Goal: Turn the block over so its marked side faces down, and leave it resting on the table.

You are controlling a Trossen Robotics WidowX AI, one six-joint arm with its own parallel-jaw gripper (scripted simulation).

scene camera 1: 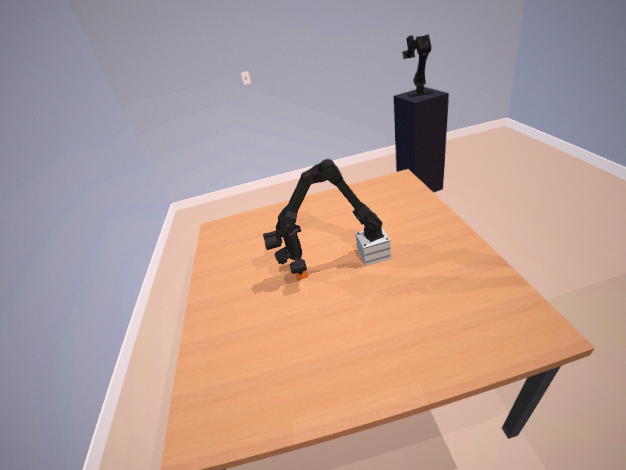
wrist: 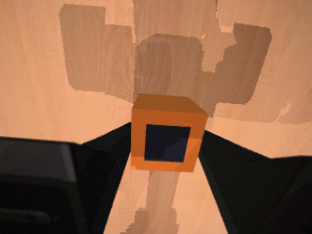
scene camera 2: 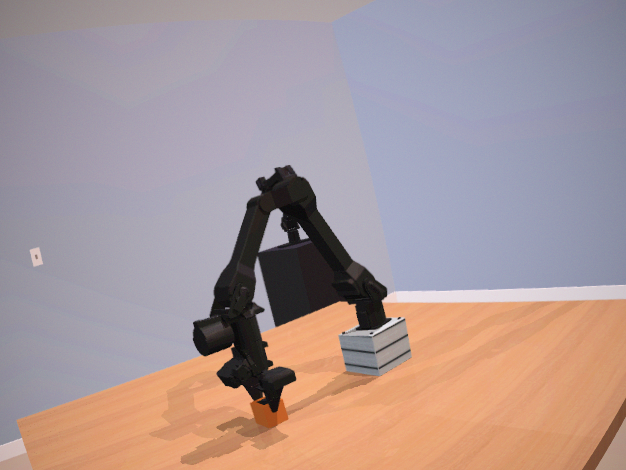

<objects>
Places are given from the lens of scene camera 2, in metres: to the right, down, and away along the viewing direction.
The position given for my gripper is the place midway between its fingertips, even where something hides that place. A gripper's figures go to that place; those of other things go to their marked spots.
my gripper [scene camera 2: 267, 409]: -0.09, 0.35, 1.01
orange block [scene camera 2: 263, 414]: -0.10, 0.36, 0.98
</objects>
